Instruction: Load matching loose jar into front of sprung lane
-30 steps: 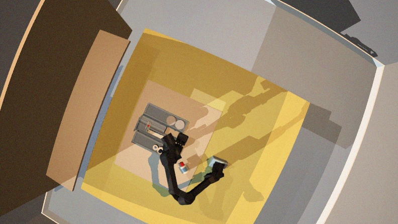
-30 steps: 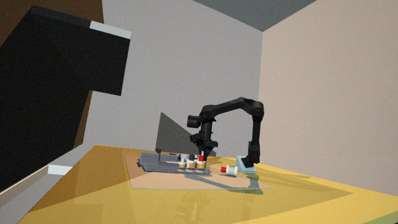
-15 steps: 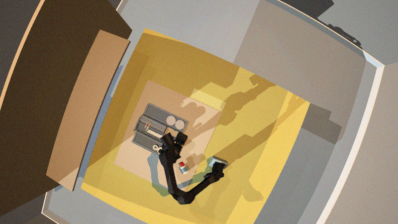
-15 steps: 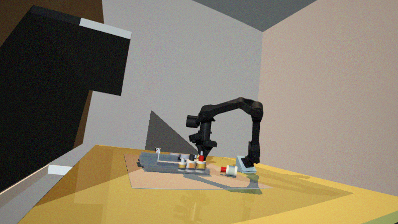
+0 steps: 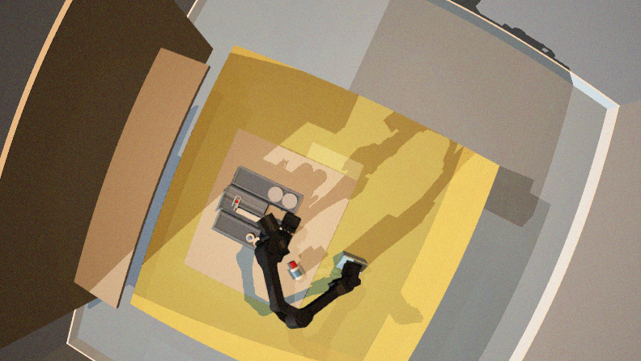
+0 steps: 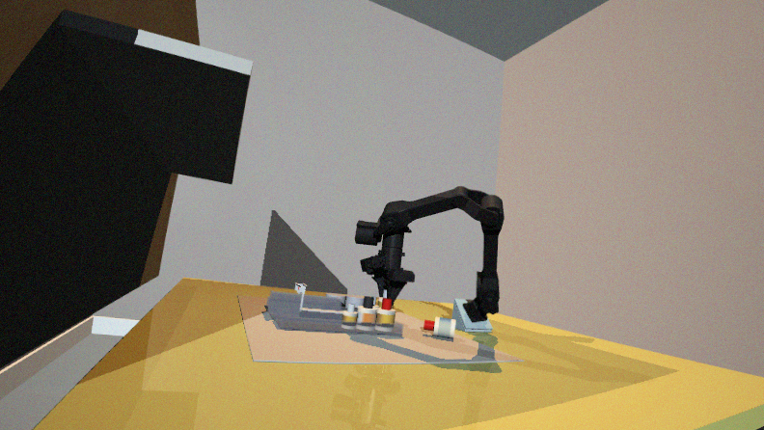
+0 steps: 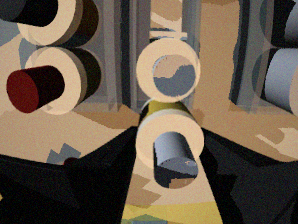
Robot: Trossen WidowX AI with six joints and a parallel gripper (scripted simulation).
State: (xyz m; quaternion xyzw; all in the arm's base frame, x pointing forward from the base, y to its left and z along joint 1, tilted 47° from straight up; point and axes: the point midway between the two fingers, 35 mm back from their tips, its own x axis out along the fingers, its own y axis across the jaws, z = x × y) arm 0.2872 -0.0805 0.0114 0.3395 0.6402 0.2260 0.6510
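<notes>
Right now my gripper tip is 18 cm short of the grey lane rack, 5 cm to the left of it and 3 cm above it. From my gripper tip the other things lie so: shelf: 54 cm ahead, 5 cm to the right, 31 cm above; red mark: 22 cm ahead, 7 cm to the right, 2 cm above.
</notes>
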